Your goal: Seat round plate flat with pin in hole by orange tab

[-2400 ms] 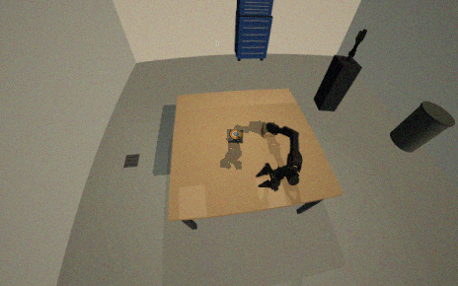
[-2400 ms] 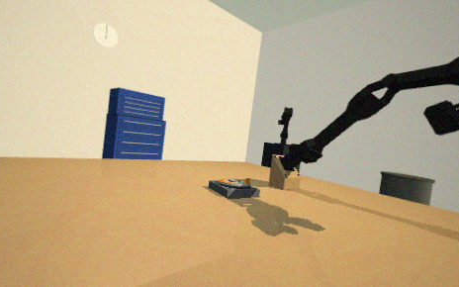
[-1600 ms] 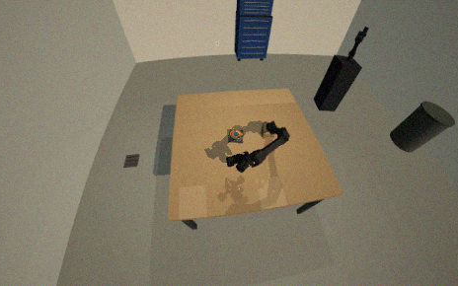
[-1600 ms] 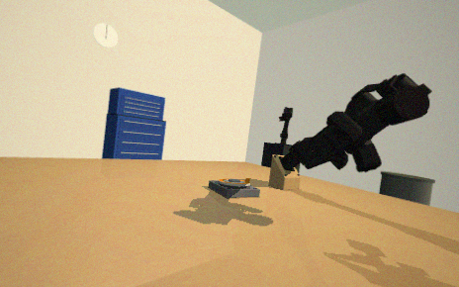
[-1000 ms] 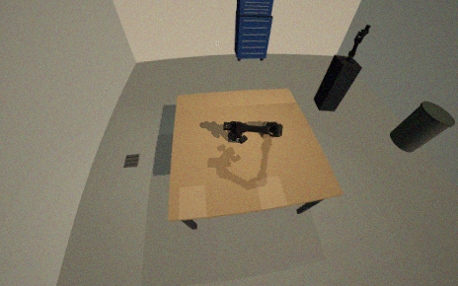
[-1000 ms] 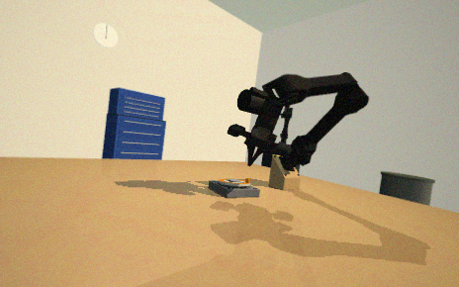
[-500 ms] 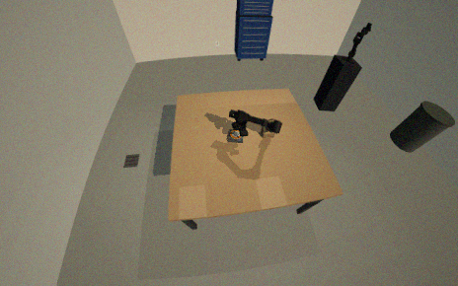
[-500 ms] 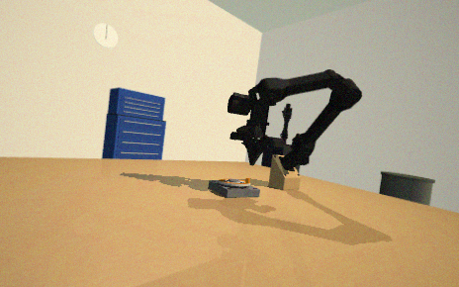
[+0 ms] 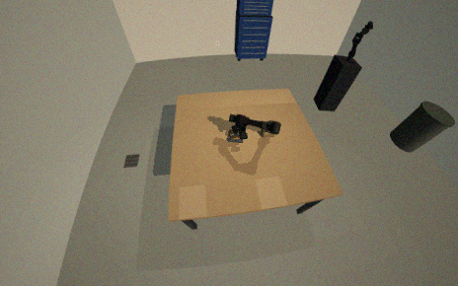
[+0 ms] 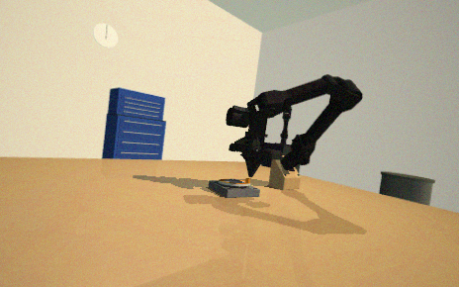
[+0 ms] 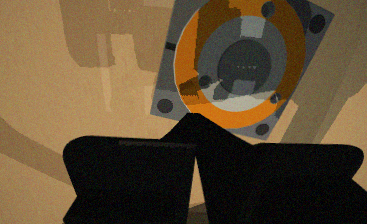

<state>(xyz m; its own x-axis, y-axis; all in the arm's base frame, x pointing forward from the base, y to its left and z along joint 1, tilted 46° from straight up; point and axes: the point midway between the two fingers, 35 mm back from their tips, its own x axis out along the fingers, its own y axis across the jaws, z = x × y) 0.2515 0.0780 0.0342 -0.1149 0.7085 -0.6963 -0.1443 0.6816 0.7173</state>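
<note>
Now: gripper tip 40 mm short of the square grey base, 30 mm to the left of it and 30 mm above it.
</note>
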